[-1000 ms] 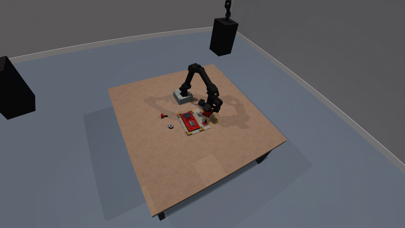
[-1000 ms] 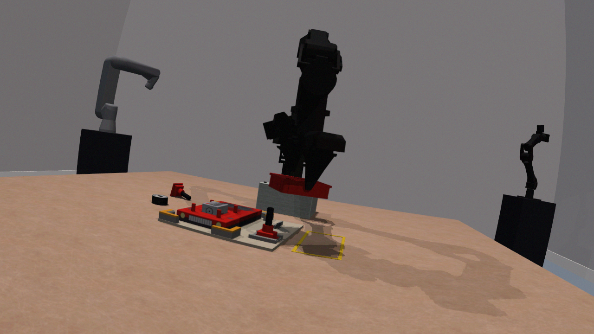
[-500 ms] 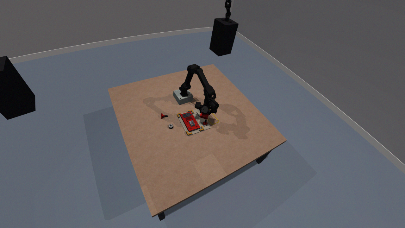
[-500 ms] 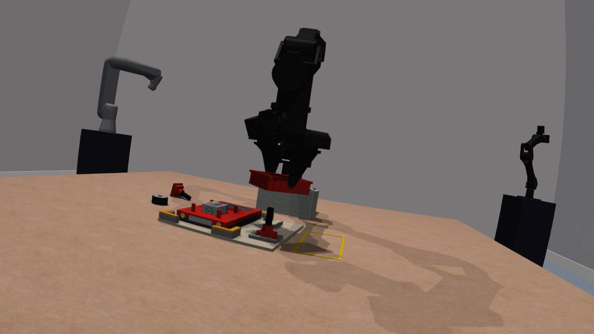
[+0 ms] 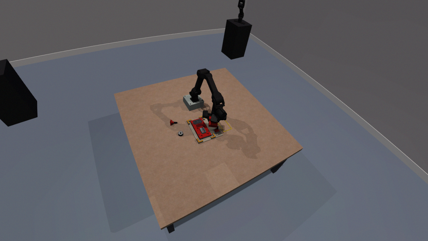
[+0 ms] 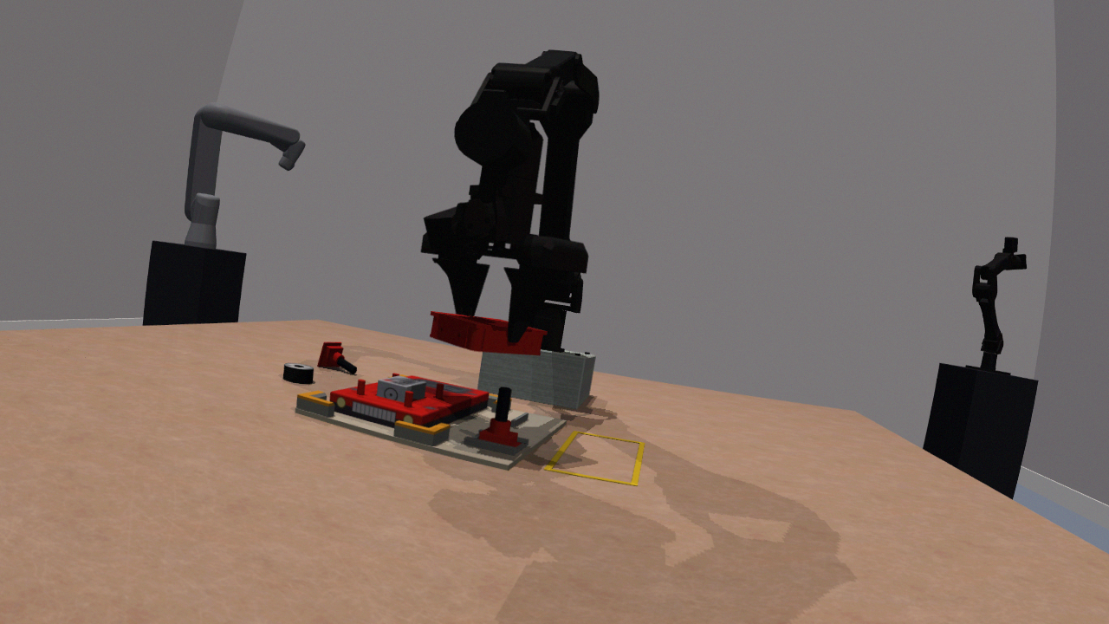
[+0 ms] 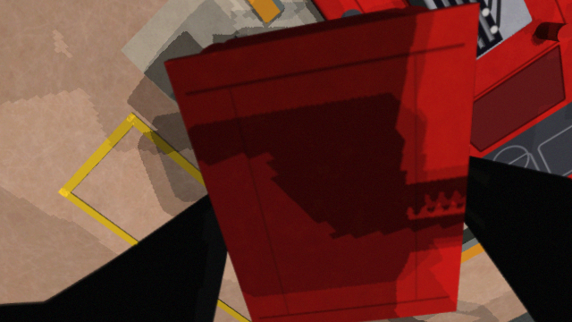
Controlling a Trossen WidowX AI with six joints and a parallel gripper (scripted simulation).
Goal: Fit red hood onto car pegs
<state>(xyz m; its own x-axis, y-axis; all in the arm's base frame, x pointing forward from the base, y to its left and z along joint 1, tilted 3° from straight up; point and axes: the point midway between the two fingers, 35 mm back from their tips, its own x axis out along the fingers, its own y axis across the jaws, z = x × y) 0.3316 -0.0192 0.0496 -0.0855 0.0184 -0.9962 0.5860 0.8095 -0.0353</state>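
Right now my gripper tip is 80 mm to the left of the grey engine block, 80 mm above it and 10 mm past it. From my gripper tip the other things lie so: red hood 10 mm above; then jig base plate 90 mm below, 60 mm to the right, 40 mm behind; then black ring 250 mm to the right, 100 mm below, 80 mm behind.
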